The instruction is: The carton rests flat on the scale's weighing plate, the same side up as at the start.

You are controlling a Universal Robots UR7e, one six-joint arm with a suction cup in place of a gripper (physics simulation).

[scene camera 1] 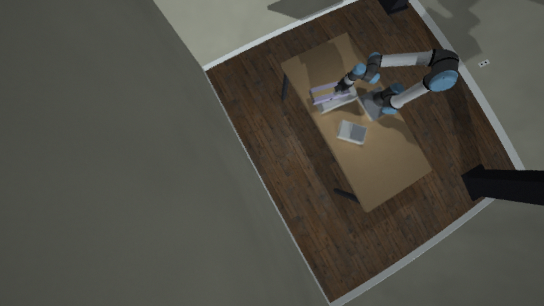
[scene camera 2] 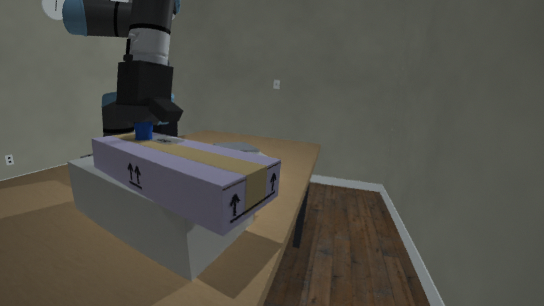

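The lavender carton with a tan tape strip lies over the open white bin. Its arrows point up, and its near end sticks out past the bin's rim in scene camera 2. It looks slightly tilted, near end lower. My gripper has its blue suction cup against the carton's top face near the far end. The white scale stands beside the bin, with its grey weighing plate partly hidden behind the carton in scene camera 2.
The wooden table carries the bin and the scale. My arm's base stands on a grey mounting plate beside the bin. The bin and carton are close to the table's edge. A black beam shows at the right of scene camera 1.
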